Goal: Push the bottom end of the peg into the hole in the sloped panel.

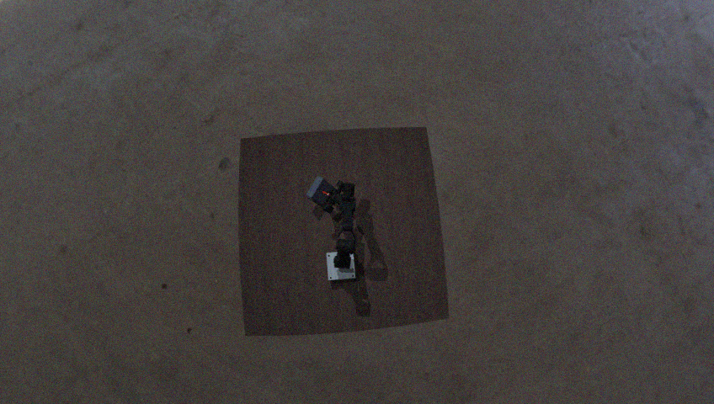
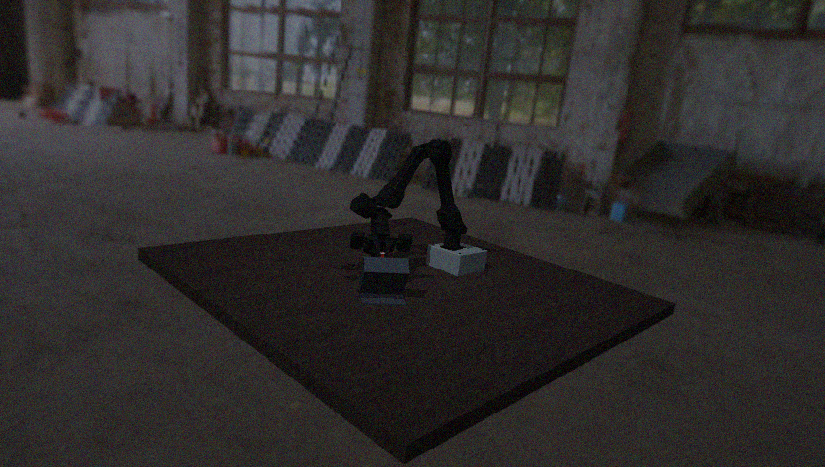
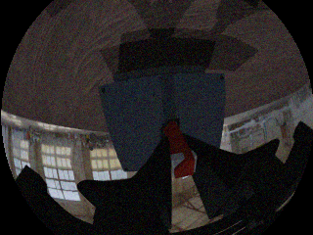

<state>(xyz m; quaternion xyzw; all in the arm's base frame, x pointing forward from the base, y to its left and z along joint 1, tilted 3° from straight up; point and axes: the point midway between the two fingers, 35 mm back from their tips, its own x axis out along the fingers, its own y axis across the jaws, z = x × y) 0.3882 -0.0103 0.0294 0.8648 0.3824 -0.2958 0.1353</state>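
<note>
Now: the red peg 10 mm to the right of my gripper tip, 10 mm behind it and 10 mm above it. From my gripper tip the other things lie so: sloped panel 30 mm to the left, 30 mm below, 20 mm ahead.
</note>
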